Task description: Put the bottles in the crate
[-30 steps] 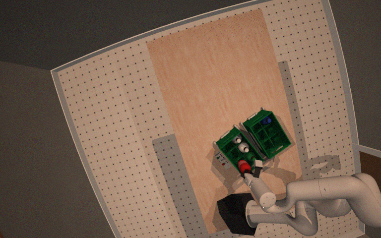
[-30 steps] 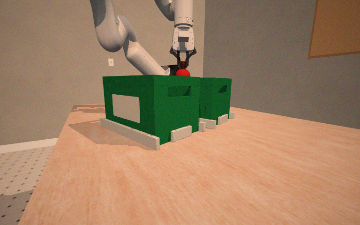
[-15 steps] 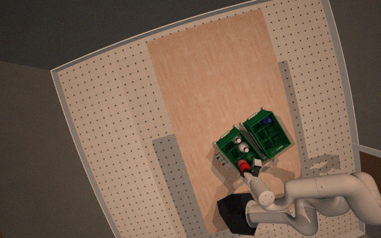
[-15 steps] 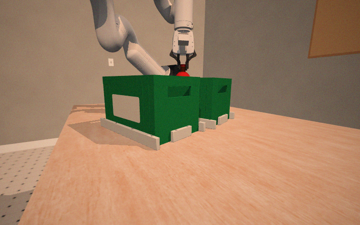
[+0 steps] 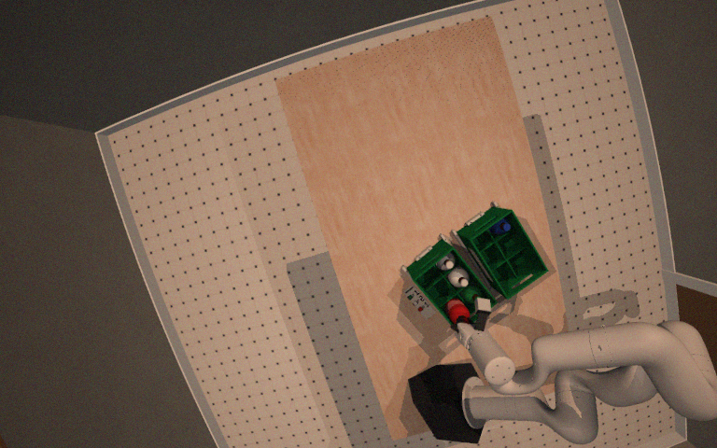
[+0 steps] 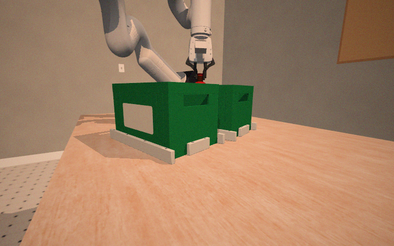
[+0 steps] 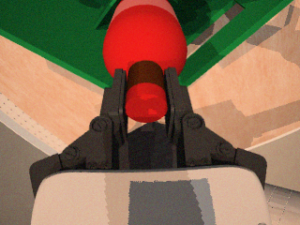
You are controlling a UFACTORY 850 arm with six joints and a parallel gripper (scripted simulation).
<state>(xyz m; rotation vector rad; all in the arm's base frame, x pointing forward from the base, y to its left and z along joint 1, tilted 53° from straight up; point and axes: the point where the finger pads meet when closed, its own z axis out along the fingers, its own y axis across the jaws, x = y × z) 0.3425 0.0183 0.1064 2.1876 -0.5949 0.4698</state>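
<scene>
My gripper is now 7 cm above the red bottle. From my hand the other things lie so: green bottle 13 cm below, 9 cm to the right, 3 cm ahead; pick list 22 cm below, 11 cm to the left, 5 cm ahead; blue bottle 28 cm to the right, 24 cm ahead, 13 cm below.
</scene>
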